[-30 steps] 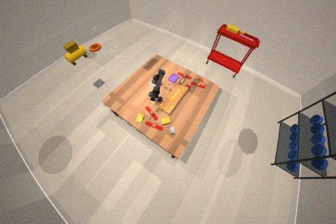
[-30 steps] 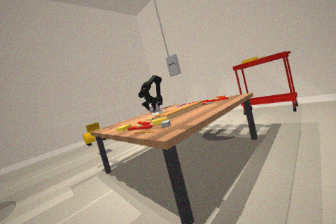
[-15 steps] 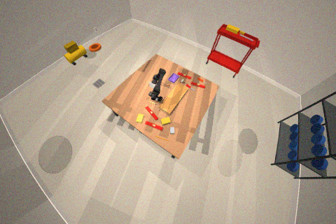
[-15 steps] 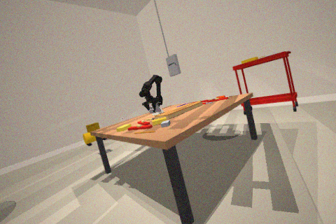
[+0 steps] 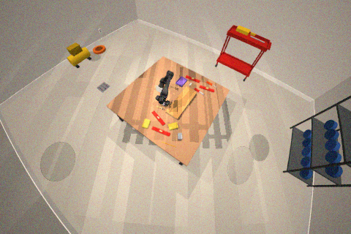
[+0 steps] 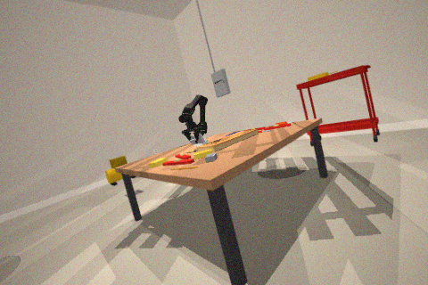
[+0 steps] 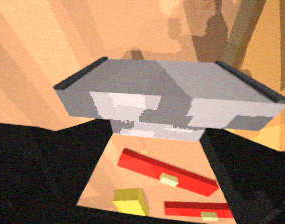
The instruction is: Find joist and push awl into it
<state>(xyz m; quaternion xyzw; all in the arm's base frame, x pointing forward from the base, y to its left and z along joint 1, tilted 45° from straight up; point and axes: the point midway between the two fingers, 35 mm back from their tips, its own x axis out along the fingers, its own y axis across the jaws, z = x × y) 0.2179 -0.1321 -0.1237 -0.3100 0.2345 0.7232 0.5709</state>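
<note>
My gripper tip is now 1 cm short of the grey stud finder and 1 cm to the right of it. The rest, counted from my gripper tip: small grey block: 43 cm ahead, 16 cm to the right, 7 cm below; then awl: 1 cm ahead, 3 cm to the right, 7 cm below; then purple flat tray: 10 cm behind, 52 cm to the left, 6 cm below.
</note>
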